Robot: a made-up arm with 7 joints. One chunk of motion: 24 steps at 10 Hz.
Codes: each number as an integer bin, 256 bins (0 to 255) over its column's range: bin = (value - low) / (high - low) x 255, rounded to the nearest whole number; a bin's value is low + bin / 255 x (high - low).
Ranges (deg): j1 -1.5..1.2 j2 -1.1..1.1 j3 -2..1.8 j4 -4.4..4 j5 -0.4..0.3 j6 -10.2..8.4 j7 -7.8..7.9
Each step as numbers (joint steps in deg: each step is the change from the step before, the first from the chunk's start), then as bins.
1 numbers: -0.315 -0.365 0.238 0.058 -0.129 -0.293 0.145
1 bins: 112 85 150 135 99 136 129
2 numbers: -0.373 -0.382 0.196 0.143 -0.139 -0.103 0.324
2 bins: 106 83 147 138 95 138 132
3 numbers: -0.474 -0.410 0.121 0.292 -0.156 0.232 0.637
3 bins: 97 80 142 142 89 143 137
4 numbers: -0.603 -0.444 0.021 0.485 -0.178 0.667 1.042
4 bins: 85 76 136 148 81 149 144
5 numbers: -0.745 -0.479 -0.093 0.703 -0.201 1.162 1.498
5 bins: 71 72 128 155 72 156 151
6 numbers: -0.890 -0.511 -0.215 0.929 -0.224 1.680 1.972
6 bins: 58 68 120 162 64 163 159
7 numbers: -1.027 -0.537 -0.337 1.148 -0.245 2.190 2.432
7 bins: 45 65 112 168 56 170 166
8 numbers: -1.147 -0.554 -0.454 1.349 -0.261 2.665 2.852
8 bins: 33 63 104 175 51 176 173
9 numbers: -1.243 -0.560 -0.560 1.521 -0.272 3.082 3.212
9 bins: 24 63 97 180 47 182 179
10 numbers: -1.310 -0.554 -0.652 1.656 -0.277 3.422 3.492
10 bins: 18 63 90 184 45 187 183
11 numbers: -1.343 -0.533 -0.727 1.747 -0.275 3.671 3.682
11 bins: 15 66 85 187 46 190 186
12 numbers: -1.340 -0.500 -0.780 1.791 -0.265 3.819 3.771
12 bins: 15 70 82 188 49 192 188
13 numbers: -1.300 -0.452 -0.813 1.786 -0.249 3.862 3.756
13 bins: 19 75 80 188 55 193 188
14 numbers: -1.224 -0.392 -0.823 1.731 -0.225 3.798 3.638
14 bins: 26 82 79 186 64 192 186
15 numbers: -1.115 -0.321 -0.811 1.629 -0.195 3.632 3.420
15 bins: 36 90 80 183 75 190 182
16 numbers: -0.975 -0.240 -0.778 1.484 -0.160 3.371 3.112
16 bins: 50 100 82 179 87 186 177
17 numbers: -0.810 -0.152 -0.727 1.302 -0.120 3.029 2.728
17 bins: 65 110 85 173 102 181 171
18 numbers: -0.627 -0.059 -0.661 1.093 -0.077 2.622 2.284
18 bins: 82 121 90 167 118 176 164
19 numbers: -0.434 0.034 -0.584 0.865 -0.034 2.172 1.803
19 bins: 101 131 95 160 133 170 156
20 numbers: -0.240 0.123 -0.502 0.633 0.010 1.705 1.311
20 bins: 119 142 101 153 149 163 148
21 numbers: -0.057 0.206 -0.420 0.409 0.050 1.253 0.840
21 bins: 136 151 106 146 164 157 140
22 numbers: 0.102 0.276 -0.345 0.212 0.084 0.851 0.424
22 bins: 151 159 111 140 176 152 134
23 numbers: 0.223 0.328 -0.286 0.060 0.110 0.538 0.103
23 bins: 163 166 115 135 186 147 128
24 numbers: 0.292 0.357 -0.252 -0.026 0.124 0.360 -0.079
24 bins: 169 169 117 133 191 145 125
